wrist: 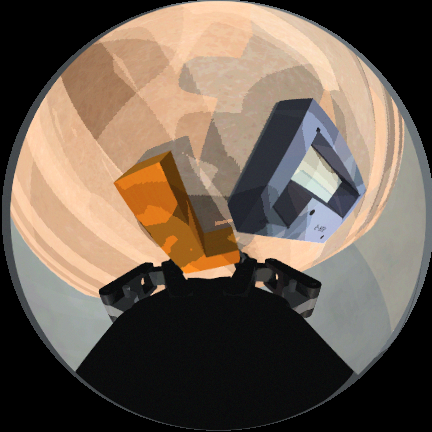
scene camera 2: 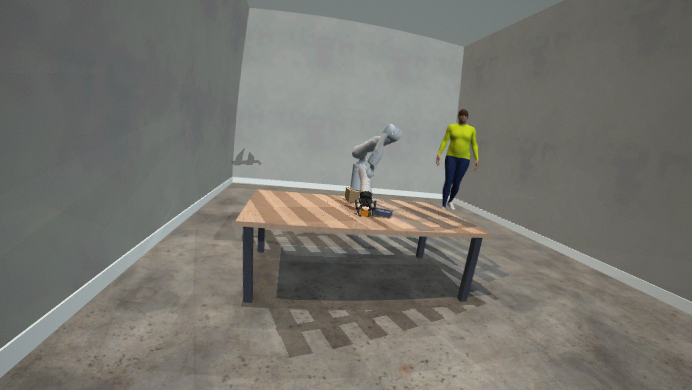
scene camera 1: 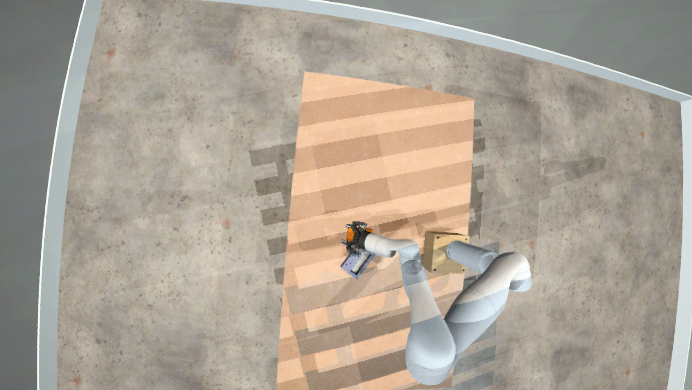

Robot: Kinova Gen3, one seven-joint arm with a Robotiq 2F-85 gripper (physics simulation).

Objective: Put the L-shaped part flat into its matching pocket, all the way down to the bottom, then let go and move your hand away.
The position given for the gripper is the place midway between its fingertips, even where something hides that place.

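Note:
There's a grey-blue pocket block (wrist: 300, 181) to be seen. There's an orange L-shaped part (wrist: 153, 190) too; that part still rests on the table, and it's gripped by the gripper (wrist: 209, 257).

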